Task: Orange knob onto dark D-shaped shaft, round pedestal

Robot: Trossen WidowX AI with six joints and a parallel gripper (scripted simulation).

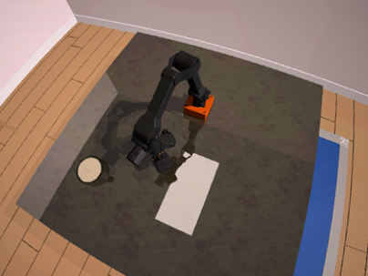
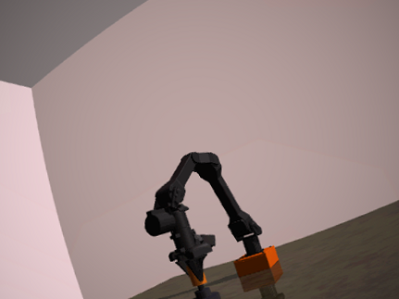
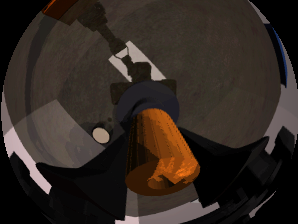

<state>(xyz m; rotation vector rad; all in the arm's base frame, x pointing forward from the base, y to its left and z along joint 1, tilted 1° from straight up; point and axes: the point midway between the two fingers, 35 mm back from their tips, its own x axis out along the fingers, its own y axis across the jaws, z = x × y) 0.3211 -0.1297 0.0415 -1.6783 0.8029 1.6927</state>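
The orange knob is 20 mm above my gripper tip. The rest, counted from my gripper tip: dark round pedestal (40 mm below).
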